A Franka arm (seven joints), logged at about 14 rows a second.
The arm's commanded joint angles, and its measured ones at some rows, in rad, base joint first. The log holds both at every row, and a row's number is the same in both.
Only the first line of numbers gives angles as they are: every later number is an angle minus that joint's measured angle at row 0.
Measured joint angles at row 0:
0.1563, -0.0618, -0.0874, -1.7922, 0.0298, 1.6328, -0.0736
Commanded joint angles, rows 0 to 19:
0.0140, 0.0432, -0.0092, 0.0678, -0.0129, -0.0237, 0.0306
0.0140, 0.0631, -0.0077, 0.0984, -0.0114, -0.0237, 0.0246
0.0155, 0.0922, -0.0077, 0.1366, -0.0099, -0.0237, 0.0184
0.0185, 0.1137, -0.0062, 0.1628, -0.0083, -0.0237, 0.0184
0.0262, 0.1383, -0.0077, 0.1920, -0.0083, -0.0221, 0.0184
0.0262, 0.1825, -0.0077, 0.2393, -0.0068, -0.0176, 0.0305
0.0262, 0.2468, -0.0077, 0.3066, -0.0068, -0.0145, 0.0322
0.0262, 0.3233, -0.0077, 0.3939, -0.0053, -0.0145, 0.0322
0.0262, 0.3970, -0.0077, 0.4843, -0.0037, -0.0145, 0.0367
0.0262, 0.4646, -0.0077, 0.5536, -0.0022, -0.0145, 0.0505
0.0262, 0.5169, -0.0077, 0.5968, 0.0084, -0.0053, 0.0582
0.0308, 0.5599, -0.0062, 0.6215, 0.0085, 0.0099, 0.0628
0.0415, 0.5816, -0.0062, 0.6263, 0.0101, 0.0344, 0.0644
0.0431, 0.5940, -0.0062, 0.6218, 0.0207, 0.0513, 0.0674
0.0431, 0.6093, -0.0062, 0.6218, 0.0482, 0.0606, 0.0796
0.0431, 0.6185, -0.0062, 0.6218, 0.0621, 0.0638, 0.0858
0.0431, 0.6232, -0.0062, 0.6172, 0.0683, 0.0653, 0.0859
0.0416, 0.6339, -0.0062, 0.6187, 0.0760, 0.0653, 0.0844
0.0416, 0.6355, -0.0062, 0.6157, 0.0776, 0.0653, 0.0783
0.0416, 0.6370, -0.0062, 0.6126, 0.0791, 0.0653, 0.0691
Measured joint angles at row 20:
0.0400, 0.6225, 0.0012, 0.5821, 0.0490, 0.0768, 0.0647
